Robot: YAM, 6 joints.
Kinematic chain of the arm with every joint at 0, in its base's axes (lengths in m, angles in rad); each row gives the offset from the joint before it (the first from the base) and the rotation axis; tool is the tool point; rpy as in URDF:
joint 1: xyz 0 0 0.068 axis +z
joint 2: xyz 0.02 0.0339 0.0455 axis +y
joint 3: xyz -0.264 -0.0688 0 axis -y
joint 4: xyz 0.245 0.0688 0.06 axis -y
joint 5: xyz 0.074 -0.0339 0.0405 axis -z
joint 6: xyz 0.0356 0 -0.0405 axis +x
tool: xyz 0 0 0 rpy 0 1.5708 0
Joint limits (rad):
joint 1: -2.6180..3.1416
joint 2: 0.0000..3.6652
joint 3: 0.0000..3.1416
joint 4: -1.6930..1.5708
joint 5: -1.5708..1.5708
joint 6: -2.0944..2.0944
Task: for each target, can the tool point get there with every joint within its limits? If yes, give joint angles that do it. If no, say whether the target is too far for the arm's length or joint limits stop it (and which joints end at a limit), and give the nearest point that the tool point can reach.
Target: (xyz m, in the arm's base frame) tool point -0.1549 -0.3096 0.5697
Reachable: yes | joints -2.1243 1.7406 2.1736 0.0040 -1.0557 0.7186
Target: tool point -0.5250 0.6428 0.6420
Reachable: no: too far | nearest point -0.3442 0.4214 0.4555 | short by 0.341 m
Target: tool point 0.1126 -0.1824 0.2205
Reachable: yes | joints -1.0093 1.0199 0.2936 0.7256 0.0509 -0.0615
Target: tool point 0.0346 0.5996 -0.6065
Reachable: no: too far | nearest point 0.0250 0.4338 -0.3290 | short by 0.323 m
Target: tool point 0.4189 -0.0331 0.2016
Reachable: yes | joints -0.1331 1.9201 1.3133 -0.1489 -0.6939 -0.8037
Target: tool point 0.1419 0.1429 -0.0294
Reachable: yes | joints 0.6840 2.2365 0.3793 0.5721 -0.6337 0.2357
